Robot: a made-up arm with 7 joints.
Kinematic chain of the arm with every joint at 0, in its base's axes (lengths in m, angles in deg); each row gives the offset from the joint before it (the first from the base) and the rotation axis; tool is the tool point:
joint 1: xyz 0 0 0.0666 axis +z
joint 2: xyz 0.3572 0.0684 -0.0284 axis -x
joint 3: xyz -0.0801 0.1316 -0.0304 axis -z
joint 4: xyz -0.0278 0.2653 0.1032 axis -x
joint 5: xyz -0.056 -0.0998 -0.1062 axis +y
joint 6: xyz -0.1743 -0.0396 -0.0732 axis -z
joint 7: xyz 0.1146 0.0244 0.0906 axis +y
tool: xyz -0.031 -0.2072 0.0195
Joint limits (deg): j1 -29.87..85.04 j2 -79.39..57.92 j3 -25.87..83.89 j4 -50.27..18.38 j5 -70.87..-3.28 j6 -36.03..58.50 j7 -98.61..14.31
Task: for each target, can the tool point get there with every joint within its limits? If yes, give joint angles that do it. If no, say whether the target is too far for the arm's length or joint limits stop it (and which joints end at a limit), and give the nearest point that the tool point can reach.
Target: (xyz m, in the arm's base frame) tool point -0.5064 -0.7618 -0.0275
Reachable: no: joint limits stop it (at a limit: joint 1, joint 3, joint 4, joint 6) | nearest point -0.4282 -0.1074 -0.0237 | short by 0.659 m
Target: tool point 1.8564 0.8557 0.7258
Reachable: no: too far | nearest point 0.7455 0.3436 0.2926 | short by 1.298 m
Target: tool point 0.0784 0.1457 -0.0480
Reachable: yes | joints 30.00 44.15 -8.54 0.34 -31.69 -12.06 -33.42
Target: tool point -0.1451 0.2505 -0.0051
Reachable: yes | joints 51.24 -26.03 31.21 -1.43 -43.77 8.96 -73.47
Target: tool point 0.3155 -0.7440 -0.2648
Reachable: no: joint limits stop it (at a limit: joint 1, joint 2, joint 3, joint 4, joint 5, joint 7) | nearest point 0.4396 -0.3765 -0.4386 | short by 0.425 m
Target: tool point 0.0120 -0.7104 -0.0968
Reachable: no: joint limits stop it (at a limit: joint 1, joint 2, joint 3, joint 5, joint 6, joint 7) | nearest point 0.0508 -0.2346 -0.1227 | short by 0.478 m
